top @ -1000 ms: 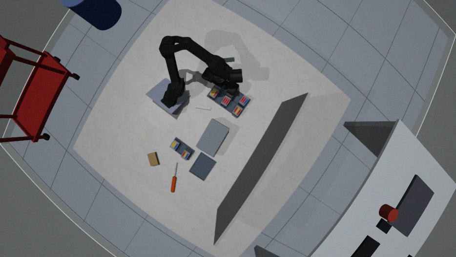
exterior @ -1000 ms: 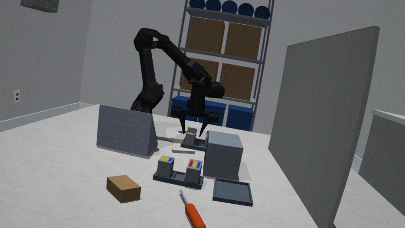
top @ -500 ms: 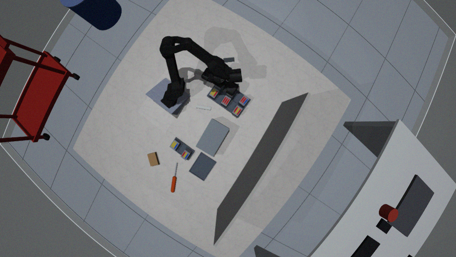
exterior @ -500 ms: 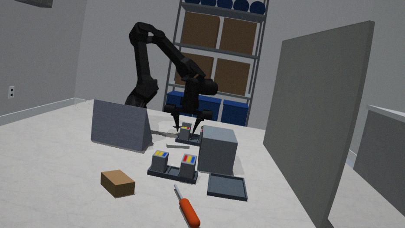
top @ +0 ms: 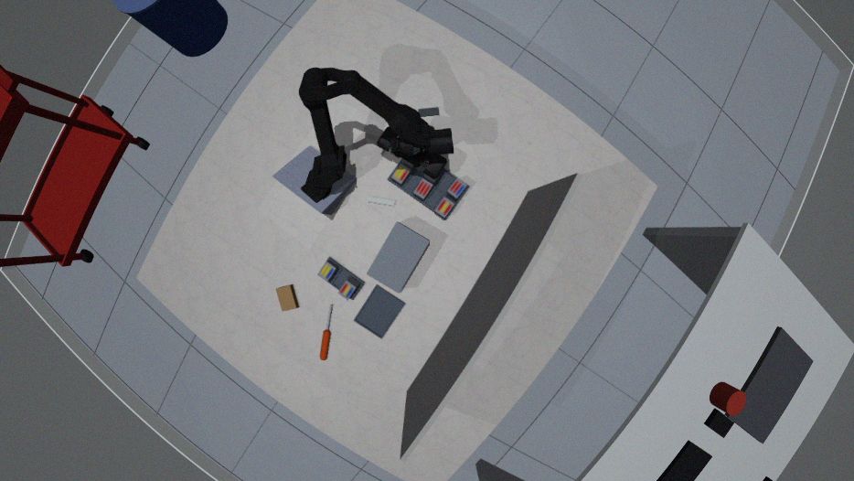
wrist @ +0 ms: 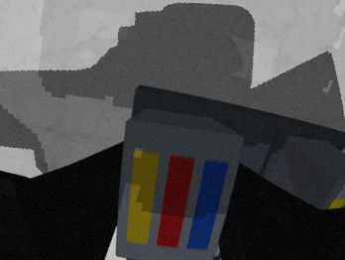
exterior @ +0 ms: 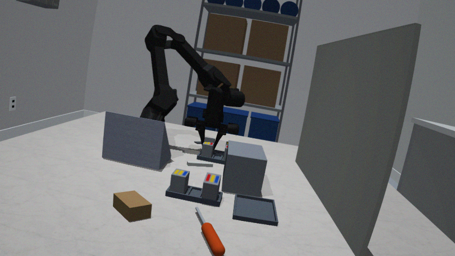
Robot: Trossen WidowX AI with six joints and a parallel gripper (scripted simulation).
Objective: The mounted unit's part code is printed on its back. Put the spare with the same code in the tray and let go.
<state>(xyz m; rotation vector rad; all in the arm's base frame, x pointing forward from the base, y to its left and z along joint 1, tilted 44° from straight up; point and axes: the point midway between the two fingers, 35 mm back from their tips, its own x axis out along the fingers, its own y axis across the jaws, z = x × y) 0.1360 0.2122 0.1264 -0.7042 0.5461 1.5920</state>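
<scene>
The dark tray lies 400 mm to the right of my gripper tip, 200 mm ahead of it and 10 mm below it. The rest, counted from my gripper tip: rack: 400 mm to the right, 60 mm ahead, 10 mm below; then grey spare block: 30 mm above; then mounted unit: 230 mm to the right, 150 mm ahead, 30 mm above.
</scene>
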